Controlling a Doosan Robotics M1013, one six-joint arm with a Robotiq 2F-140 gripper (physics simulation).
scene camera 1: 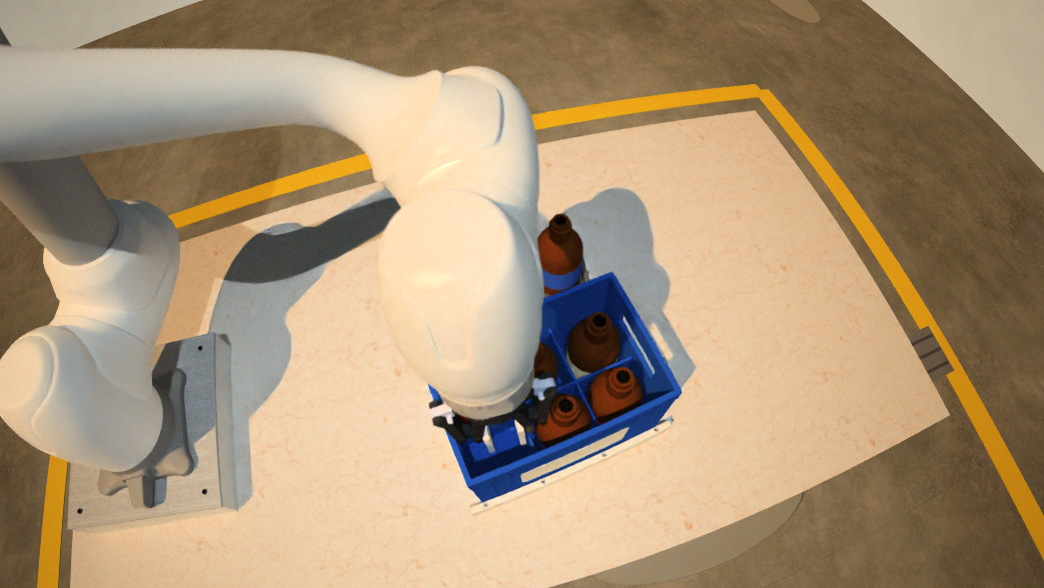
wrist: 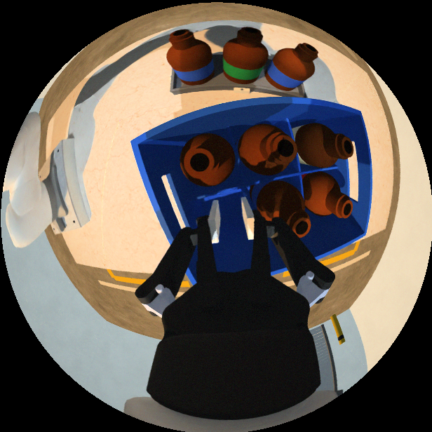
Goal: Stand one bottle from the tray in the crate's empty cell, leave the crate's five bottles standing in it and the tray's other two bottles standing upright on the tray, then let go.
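Places are measured from the arm's base along level axes (x ahead, y left, z up), in metres.
Pixels of known places: gripper, fingertip midpoint: (scene camera 1: 505,438); arm's base, link origin: (scene camera 1: 144,432).
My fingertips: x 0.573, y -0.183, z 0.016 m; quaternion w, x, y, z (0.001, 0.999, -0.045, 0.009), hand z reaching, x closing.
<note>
Ahead of a thing's pixels: the offset from my fingertips to its middle. "*": to the spot under its first point. Level surfaces: height alone.
The blue crate @(* 0.178 m ahead, 0.052 m right, 0.051 m up) (scene camera 1: 650,414) (wrist: 325,108) holds five standing brown bottles, among them one @(0.160 m ahead, 0.080 m left, 0.005 m up) (scene camera 1: 595,344) (wrist: 320,144) at the far right and one @(0.078 m ahead, 0.009 m right, 0.005 m up) (scene camera 1: 562,422) (wrist: 281,201) beside the empty cell (wrist: 232,257). Three brown bottles stand upright on the grey tray (wrist: 220,87): a blue-banded one (wrist: 190,57), a green-banded one (wrist: 245,56) and another blue-banded one @(0.176 m ahead, 0.248 m left, 0.002 m up) (scene camera 1: 560,252) (wrist: 291,66). My gripper (scene camera 1: 505,436) (wrist: 230,207) is partly open, with nothing between its fingers, over the empty cell. The arm hides part of the crate and tray in the scene view.
Crate dividers (wrist: 295,160) and the neighbouring bottle are close to the right finger. A pale strip @(* 0.075 m ahead, 0.063 m right, 0.050 m down) (scene camera 1: 573,468) runs along the crate's front. The robot's base plate (scene camera 1: 109,512) is at the left on the pale table top @(0.080 m down) (scene camera 1: 767,306).
</note>
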